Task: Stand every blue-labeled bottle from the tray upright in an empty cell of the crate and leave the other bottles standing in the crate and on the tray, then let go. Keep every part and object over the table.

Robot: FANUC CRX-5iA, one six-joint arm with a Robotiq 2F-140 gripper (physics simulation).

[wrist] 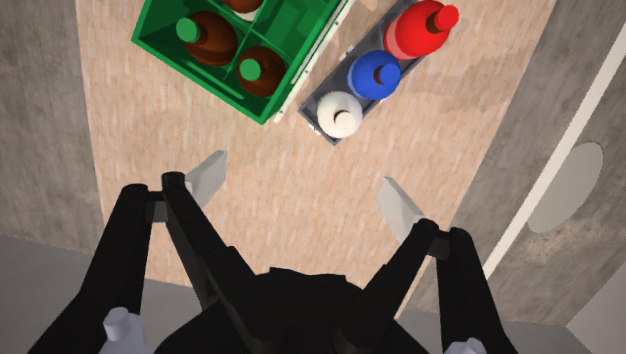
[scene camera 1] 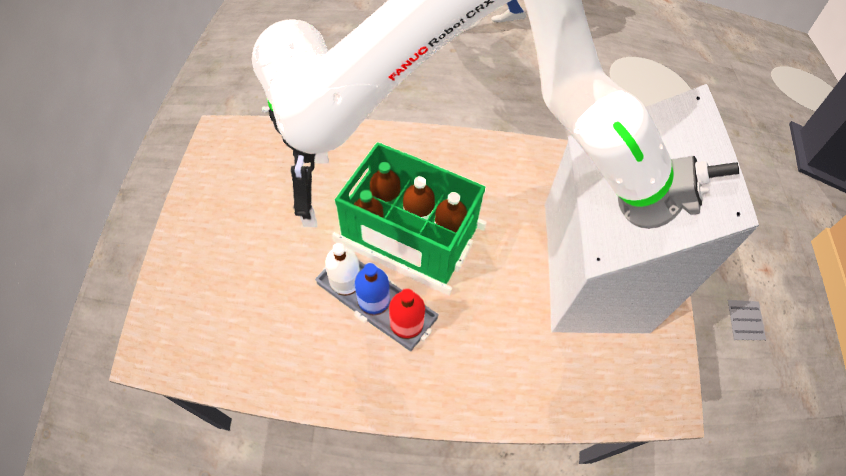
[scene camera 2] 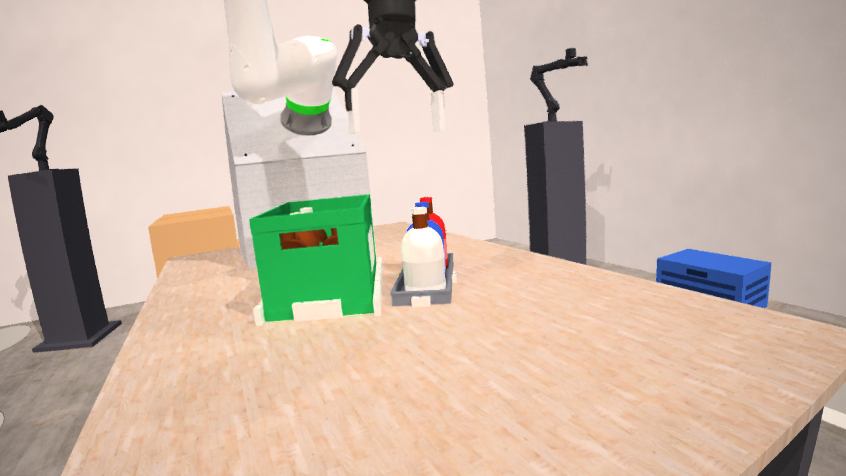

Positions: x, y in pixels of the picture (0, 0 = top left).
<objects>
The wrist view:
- gripper: 305, 177
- white bottle: 339, 114
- blue-labeled bottle: 375, 75
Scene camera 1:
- gripper: 316, 192
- white bottle: 341, 263
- red bottle: 407, 309
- blue-labeled bottle: 372, 287
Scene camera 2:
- gripper: 398, 131
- white bottle: 422, 248
</objects>
